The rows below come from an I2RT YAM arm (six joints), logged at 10 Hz.
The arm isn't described. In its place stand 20 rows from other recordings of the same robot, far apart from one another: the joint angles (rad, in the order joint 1, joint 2, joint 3, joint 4, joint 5, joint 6), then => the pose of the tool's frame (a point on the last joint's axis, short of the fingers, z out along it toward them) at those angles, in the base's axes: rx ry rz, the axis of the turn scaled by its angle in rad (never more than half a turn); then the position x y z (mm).
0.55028 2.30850 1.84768 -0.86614 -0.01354 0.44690 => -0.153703 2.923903 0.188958 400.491 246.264 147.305
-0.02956 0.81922 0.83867 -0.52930 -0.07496 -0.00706 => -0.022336 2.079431 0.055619 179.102 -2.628 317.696
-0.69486 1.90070 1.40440 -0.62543 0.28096 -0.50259 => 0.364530 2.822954 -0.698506 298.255 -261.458 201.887
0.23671 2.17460 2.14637 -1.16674 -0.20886 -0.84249 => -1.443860 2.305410 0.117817 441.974 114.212 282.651
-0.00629 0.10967 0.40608 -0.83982 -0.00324 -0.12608 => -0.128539 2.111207 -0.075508 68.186 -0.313 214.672
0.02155 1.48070 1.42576 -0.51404 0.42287 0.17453 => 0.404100 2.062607 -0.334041 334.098 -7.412 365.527
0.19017 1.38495 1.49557 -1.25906 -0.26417 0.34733 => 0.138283 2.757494 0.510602 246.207 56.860 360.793
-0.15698 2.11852 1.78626 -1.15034 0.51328 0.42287 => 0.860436 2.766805 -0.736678 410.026 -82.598 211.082
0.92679 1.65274 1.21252 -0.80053 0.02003 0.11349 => -1.118113 2.608279 0.210223 195.302 258.942 222.814
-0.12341 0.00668 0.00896 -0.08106 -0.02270 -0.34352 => -0.199661 1.648298 -0.336639 109.379 -12.753 167.199
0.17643 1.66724 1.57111 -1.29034 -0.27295 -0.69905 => -1.252875 2.590791 0.313051 308.323 64.717 306.034
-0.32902 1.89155 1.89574 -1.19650 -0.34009 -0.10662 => 0.209927 2.674736 0.338554 370.765 -114.042 325.115
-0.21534 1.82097 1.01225 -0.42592 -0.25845 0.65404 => 1.136726 2.596581 0.464056 327.918 -62.412 131.126
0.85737 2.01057 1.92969 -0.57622 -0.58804 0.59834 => -0.685905 2.410118 1.370790 288.383 363.375 329.097
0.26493 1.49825 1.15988 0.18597 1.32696 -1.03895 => -0.116731 1.908729 -1.663939 330.934 53.990 339.538
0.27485 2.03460 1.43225 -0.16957 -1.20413 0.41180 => -0.488560 2.249624 1.744789 410.759 150.359 199.722
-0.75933 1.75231 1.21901 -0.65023 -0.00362 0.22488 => 1.304993 2.436334 -0.138282 254.326 -241.223 198.797
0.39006 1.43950 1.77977 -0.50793 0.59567 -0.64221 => -0.456571 1.700200 -0.699984 283.564 94.985 496.289
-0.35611 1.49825 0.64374 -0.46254 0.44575 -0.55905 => -0.218530 3.006088 -0.782345 213.615 -95.834 128.689
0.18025 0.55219 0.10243 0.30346 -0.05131 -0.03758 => -0.224685 1.704439 0.149768 147.574 28.748 183.533
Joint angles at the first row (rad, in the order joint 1, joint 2, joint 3, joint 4, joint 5, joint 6):
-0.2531, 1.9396, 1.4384, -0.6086, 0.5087, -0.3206
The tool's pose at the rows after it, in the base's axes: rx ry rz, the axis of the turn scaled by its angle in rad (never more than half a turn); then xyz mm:
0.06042 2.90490 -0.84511 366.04 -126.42 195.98
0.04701 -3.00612 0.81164 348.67 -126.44 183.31
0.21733 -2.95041 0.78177 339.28 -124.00 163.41
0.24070 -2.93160 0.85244 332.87 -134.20 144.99
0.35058 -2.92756 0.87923 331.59 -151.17 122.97
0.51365 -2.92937 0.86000 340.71 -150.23 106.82
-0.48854 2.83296 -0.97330 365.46 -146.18 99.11
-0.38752 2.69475 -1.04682 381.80 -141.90 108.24
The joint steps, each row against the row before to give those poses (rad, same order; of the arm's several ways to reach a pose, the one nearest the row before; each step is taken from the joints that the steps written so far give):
-0.0347, -0.0088, -0.0035, -0.1786, -0.0008, -0.0008
-0.0134, 0.0012, -0.0378, -0.0976, 0.0000, -0.0504
-0.0011, 0.0000, -0.0820, 0.0545, 0.0016, -0.1098
-0.0294, 0.0057, -0.0778, 0.1305, 0.0366, -0.0618
-0.0462, 0.0370, -0.0522, 0.1610, -0.0103, -0.1396
0.0085, 0.0488, -0.0035, 0.0846, -0.0359, -0.1042
0.0324, 0.0443, 0.0004, 0.2205, 0.0012, -0.0087
0.0251, 0.0011, 0.0107, 0.1244, 0.0259, 0.0362

